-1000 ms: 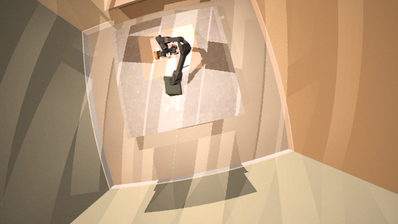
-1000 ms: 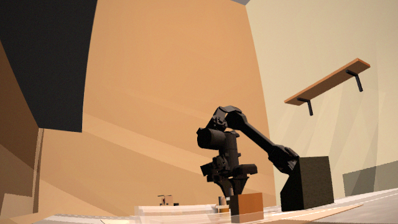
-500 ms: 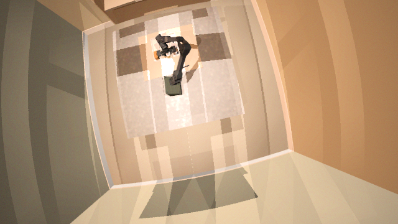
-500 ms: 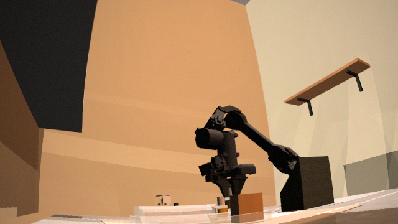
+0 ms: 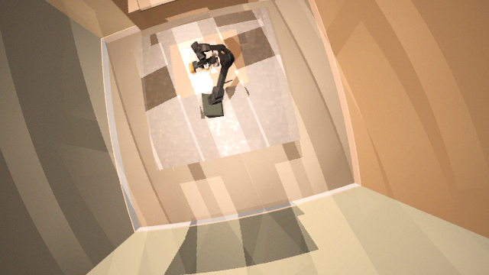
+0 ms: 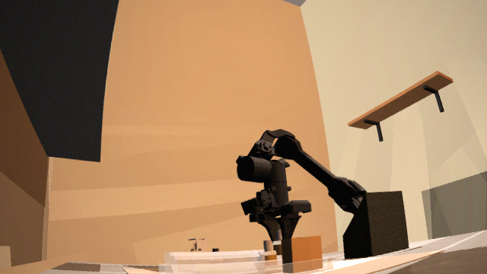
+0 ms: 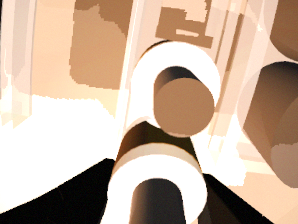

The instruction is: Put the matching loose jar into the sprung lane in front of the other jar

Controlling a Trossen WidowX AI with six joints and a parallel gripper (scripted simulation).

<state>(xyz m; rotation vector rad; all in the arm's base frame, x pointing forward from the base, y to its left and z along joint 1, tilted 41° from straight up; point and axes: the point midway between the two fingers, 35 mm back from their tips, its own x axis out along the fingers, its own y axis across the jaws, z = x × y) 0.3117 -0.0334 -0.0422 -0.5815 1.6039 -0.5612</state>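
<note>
Right now the clear lane is 16 cm ahead of my gripper tip, 3 cm to the left of it and 4 cm below it.
</note>
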